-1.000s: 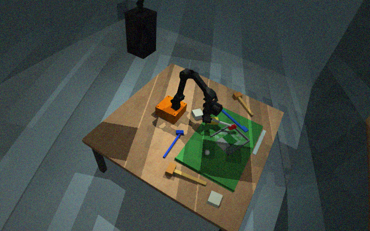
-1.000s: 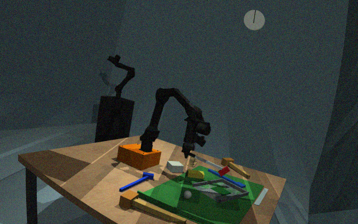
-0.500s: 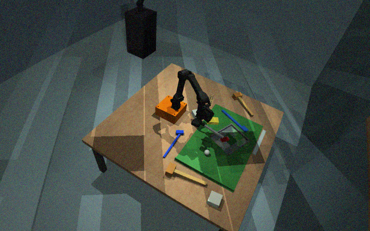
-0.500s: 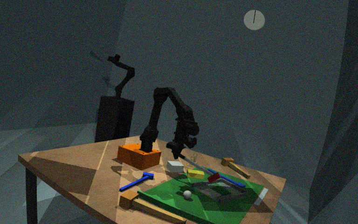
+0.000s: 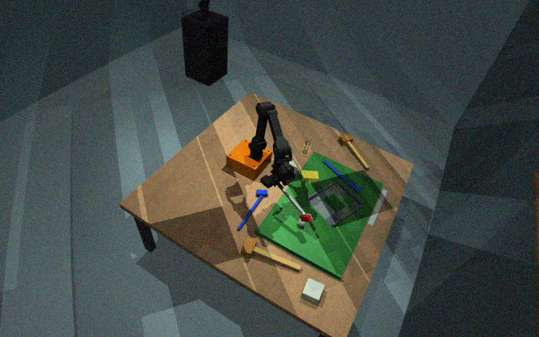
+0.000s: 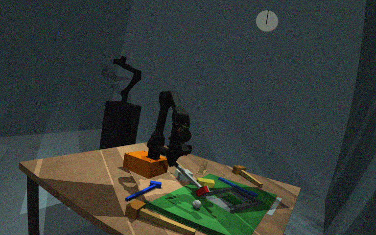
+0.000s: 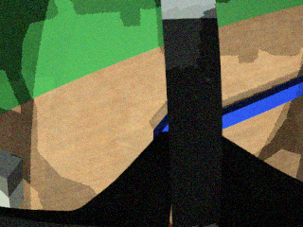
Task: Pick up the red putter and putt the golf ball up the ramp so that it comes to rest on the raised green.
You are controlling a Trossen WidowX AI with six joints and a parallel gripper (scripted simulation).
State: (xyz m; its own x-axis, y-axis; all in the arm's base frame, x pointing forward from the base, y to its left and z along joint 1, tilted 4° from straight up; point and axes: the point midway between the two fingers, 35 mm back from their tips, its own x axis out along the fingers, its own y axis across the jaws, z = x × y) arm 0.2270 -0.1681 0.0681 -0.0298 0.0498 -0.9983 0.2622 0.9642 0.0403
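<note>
Right now my gripper tip is 70 mm past the blue putter, 100 mm to the left of it and 130 mm above it. Also, from my gripper tip: yellow block: 80 mm ahead, 280 mm to the left, 130 mm below; red putter: 110 mm ahead, 30 mm to the right; white golf ball: 200 mm ahead, 40 mm to the right, 120 mm below.
</note>
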